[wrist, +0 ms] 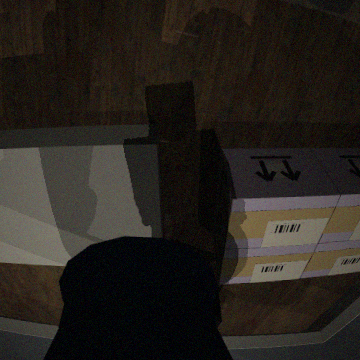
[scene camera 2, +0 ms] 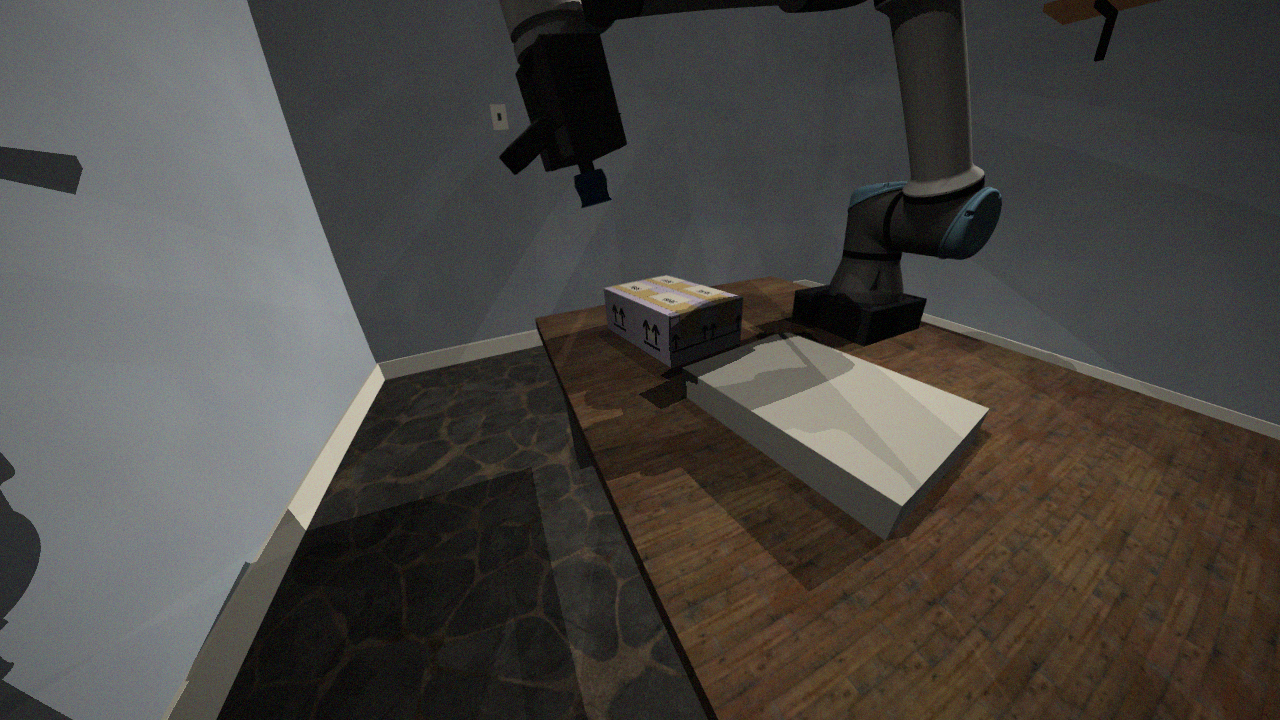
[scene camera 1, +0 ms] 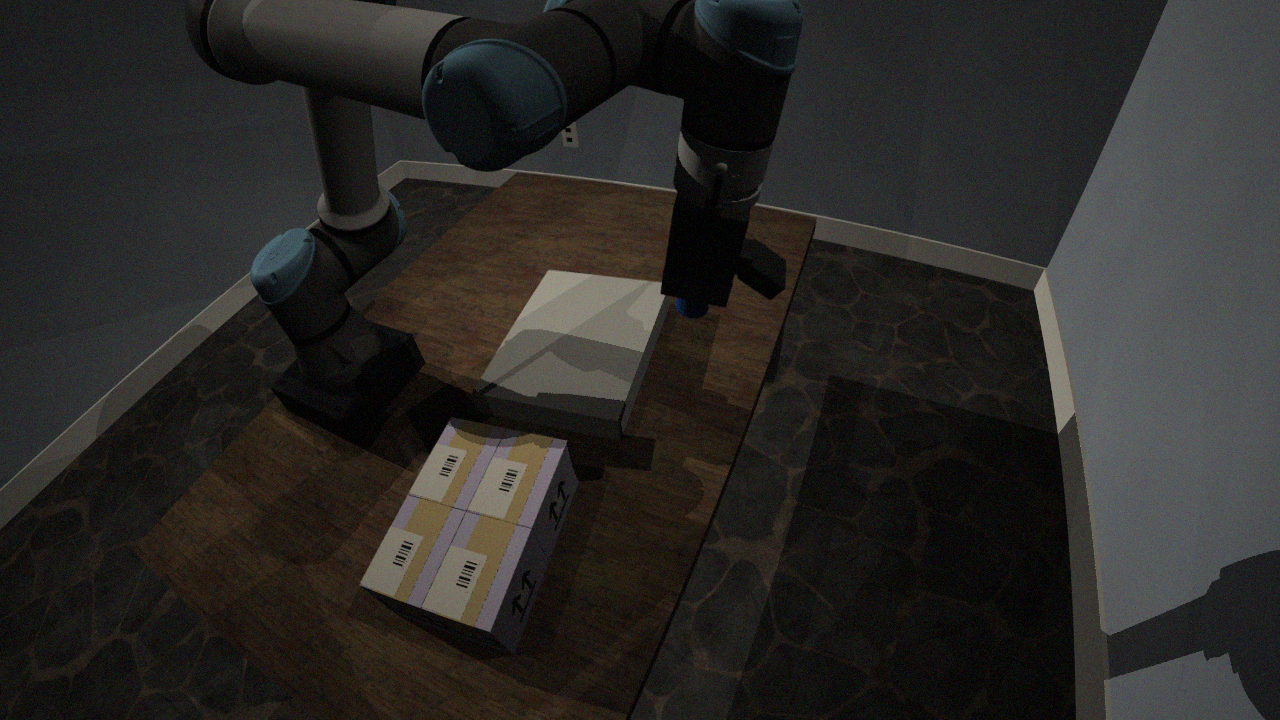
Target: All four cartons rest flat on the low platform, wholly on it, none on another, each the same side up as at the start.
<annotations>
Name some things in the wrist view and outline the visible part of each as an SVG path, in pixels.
The suction cup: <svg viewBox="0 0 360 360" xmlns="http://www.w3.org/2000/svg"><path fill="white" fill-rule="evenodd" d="M66 262L58 280L64 303L58 330L43 360L233 360L215 322L212 301L217 289L217 283L212 266L192 248L162 237L120 236L90 244Z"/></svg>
A low platform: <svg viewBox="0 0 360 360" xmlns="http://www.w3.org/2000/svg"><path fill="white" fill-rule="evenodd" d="M158 124L87 125L0 130L0 262L65 266L70 258L93 243L120 236L163 238Z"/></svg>
</annotations>
